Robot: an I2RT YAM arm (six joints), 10 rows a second.
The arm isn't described. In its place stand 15 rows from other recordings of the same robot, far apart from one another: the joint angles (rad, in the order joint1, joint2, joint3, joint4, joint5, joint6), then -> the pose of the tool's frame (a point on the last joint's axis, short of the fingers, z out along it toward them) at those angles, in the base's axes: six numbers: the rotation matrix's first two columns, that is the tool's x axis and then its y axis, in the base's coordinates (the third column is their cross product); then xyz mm.
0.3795 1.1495 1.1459 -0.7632 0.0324 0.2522 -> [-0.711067, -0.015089, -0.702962, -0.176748, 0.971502, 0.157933, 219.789, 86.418, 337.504]
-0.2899 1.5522 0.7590 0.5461 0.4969 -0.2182 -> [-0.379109, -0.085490, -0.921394, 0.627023, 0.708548, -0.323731, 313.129, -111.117, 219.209]
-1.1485 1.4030 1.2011 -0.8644 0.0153 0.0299 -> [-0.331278, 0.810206, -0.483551, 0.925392, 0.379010, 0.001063, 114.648, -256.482, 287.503]
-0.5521 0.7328 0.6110 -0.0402 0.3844 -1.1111 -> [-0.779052, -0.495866, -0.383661, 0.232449, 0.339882, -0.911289, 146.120, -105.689, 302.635]
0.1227 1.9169 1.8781 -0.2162 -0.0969 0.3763 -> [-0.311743, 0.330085, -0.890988, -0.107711, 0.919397, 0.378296, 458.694, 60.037, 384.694]
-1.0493 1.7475 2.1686 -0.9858 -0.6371 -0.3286 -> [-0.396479, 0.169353, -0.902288, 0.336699, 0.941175, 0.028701, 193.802, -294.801, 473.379]
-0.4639 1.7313 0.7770 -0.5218 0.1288 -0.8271 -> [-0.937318, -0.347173, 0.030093, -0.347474, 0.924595, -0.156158, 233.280, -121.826, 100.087]
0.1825 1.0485 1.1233 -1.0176 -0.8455 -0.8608 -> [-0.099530, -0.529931, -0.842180, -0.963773, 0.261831, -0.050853, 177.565, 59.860, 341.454]
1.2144 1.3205 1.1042 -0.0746 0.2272 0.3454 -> [-0.377812, -0.069356, -0.923281, -0.754428, 0.601145, 0.263559, 115.986, 288.561, 344.123]
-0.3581 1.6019 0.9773 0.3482 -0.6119 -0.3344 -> [-0.165721, -0.224831, -0.960202, -0.301770, 0.938521, -0.167672, 345.515, -107.469, 254.630]
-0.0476 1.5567 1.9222 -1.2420 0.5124 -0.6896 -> [-0.817972, -0.516182, -0.253926, -0.214652, 0.683405, -0.697770, 289.691, -31.273, 440.364]
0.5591 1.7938 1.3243 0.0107 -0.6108 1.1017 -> [-0.946133, 0.269952, -0.178768, -0.058623, 0.400178, 0.914560, 342.264, 238.239, 267.936]
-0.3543 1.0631 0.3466 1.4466 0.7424 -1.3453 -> [-0.569794, -0.554983, -0.606077, 0.772477, -0.110084, -0.625429, 170.314, -88.662, 295.394]
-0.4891 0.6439 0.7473 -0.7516 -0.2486 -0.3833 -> [-0.599846, -0.091372, -0.794881, 0.062441, 0.985082, -0.160357, 121.397, -54.688, 291.443]
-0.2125 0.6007 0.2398 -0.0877 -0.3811 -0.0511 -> [-0.416662, 0.041394, -0.908119, -0.153311, 0.981454, 0.115078, 148.512, -18.497, 185.915]
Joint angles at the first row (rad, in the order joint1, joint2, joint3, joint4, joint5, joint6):
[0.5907, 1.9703, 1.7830, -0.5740, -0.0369, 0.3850]
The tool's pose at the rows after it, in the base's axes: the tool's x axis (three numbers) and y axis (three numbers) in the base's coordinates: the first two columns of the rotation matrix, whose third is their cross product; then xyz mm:
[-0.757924, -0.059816, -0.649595, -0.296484, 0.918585, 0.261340, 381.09, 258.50, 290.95]
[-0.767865, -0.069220, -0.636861, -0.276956, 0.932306, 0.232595, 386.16, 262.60, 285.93]
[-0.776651, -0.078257, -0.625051, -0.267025, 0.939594, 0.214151, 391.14, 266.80, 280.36]
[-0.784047, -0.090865, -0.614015, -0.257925, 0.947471, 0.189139, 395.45, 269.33, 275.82]
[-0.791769, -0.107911, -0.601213, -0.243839, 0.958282, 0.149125, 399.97, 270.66, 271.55]
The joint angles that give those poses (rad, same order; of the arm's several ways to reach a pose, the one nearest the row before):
[0.5963, 2.0092, 1.8351, -0.6211, 0.0030, 0.3856]
[0.5997, 2.0477, 1.8808, -0.6595, 0.0330, 0.3860]
[0.6023, 2.0843, 1.9205, -0.6866, 0.0486, 0.3854]
[0.6029, 2.1161, 1.9582, -0.7179, 0.0676, 0.3797]
[0.6022, 2.1502, 2.0032, -0.7621, 0.0993, 0.3697]

